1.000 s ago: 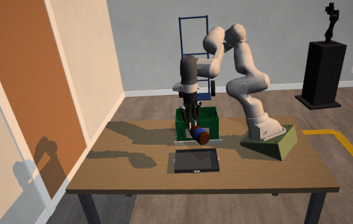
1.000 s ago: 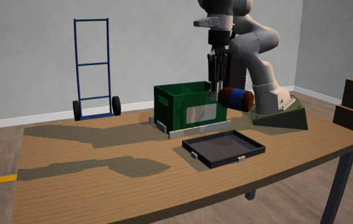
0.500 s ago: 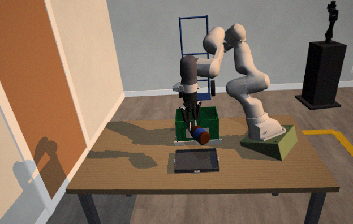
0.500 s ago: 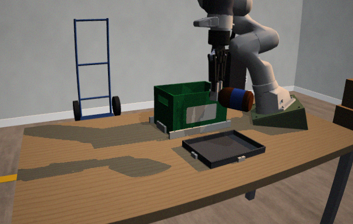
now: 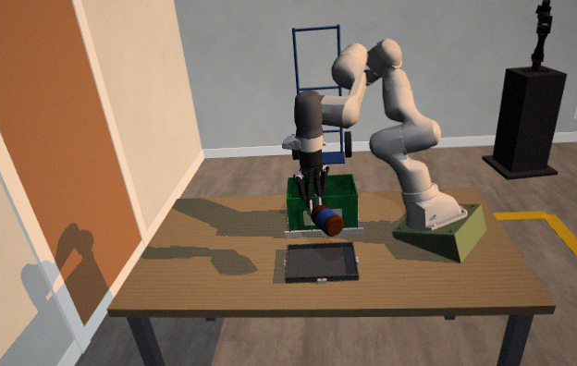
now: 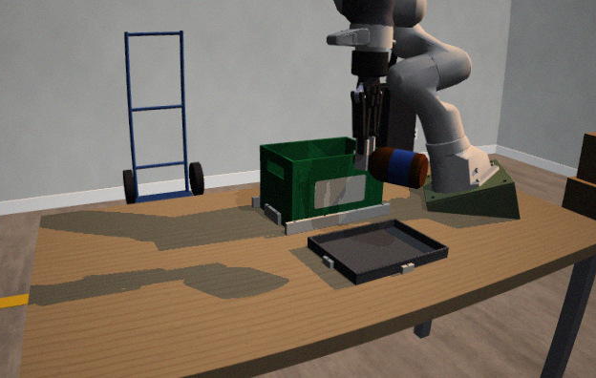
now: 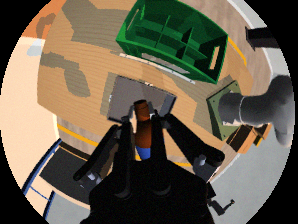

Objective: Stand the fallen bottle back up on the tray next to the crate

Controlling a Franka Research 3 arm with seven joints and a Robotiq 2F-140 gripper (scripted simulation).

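Right now the bottle is 20 mm behind my hand, 50 mm to the left of it and 20 mm below it. Also, from my hand: green crate 50 mm behind, 220 mm to the right, 130 mm below; then tray 10 mm behind, 60 mm to the left, 200 mm below.
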